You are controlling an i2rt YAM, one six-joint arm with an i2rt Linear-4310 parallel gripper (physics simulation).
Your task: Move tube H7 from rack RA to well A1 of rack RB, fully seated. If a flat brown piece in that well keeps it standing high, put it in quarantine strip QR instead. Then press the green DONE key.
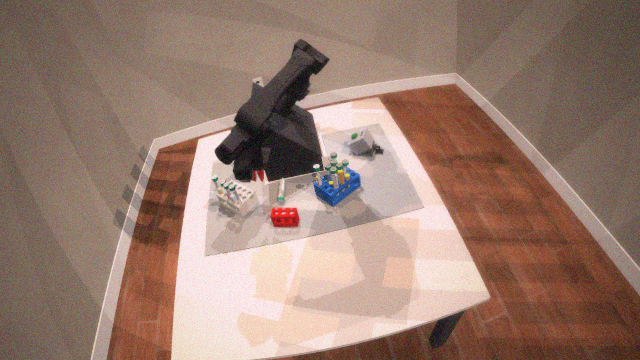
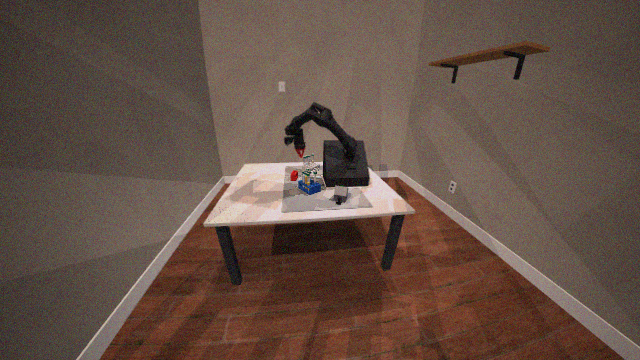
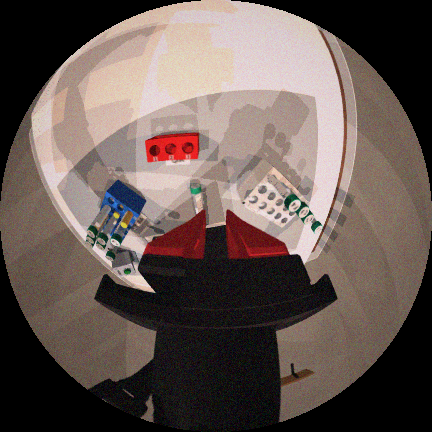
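Seen in the pictures: gripper, fingertip midpoint: (image 1: 259, 180) (image 2: 301, 157) (image 3: 215, 215); arm's base, link origin: (image 1: 279, 109) (image 2: 349, 155).
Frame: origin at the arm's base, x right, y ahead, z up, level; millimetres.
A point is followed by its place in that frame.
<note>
A green-capped tube (image 1: 281, 189) {x 43, y 250, z -167 mm} (image 3: 196, 196) {x 49, y 281, z -165 mm} lies on its side on the grey mat (image 1: 384, 192) {x -289, y 349, z -184 mm}, between the white rack (image 1: 244, 203) {x 169, y 310, z -139 mm} (image 3: 257, 192) {x 159, y 283, z -135 mm} and the blue rack (image 1: 333, 196) {x -121, y 359, z -141 mm} (image 3: 127, 198) {x -88, y 322, z -153 mm}. I cannot read its label. My gripper (image 1: 258, 175) {x 87, y 334, z -34 mm} (image 2: 299, 153) {x 87, y 334, z -34 mm} (image 3: 215, 215) {x 87, y 334, z -34 mm} hangs above the mat, just behind the lying tube. Its red fingers stand close together with nothing between them. The red strip QR (image 1: 284, 217) {x 38, y 406, z -139 mm} (image 3: 179, 139) {x 55, y 397, z -134 mm} stands in front of the tube with three open holes. The grey box with the green DONE key (image 1: 354, 135) {x -249, y 103, z -115 mm} (image 3: 127, 271) {x -244, y 102, z -116 mm} sits at the mat's far right.
The blue rack holds several upright tubes with green and yellow caps. The white rack holds three green-capped tubes along its left end. The arm's black base block (image 1: 291, 147) {x -20, y 174, z -59 mm} (image 2: 344, 168) {x -70, y 48, z -71 mm} stands behind the mat. A wooden shelf (image 2: 487, 53) hangs on the wall.
</note>
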